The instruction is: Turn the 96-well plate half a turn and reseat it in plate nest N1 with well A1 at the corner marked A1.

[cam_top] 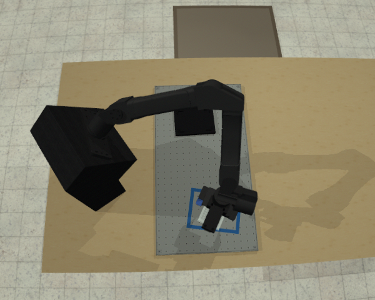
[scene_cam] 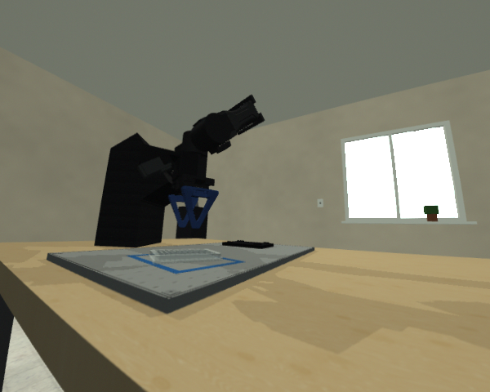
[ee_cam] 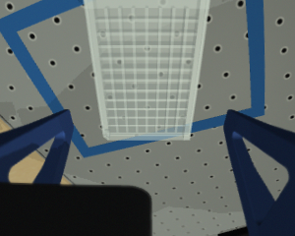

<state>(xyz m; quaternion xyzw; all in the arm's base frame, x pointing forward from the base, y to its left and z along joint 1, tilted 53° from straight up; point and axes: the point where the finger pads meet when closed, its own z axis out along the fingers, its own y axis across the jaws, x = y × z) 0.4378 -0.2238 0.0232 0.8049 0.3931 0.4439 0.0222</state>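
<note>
Now: hand 7 cm above the clear 96-well plate. Round my hand: black plate nest N1 (6 cm behind, 37 cm to the left, 6 cm below); then white A1 label (14 cm behind, 42 cm to the left, 6 cm below).
</note>
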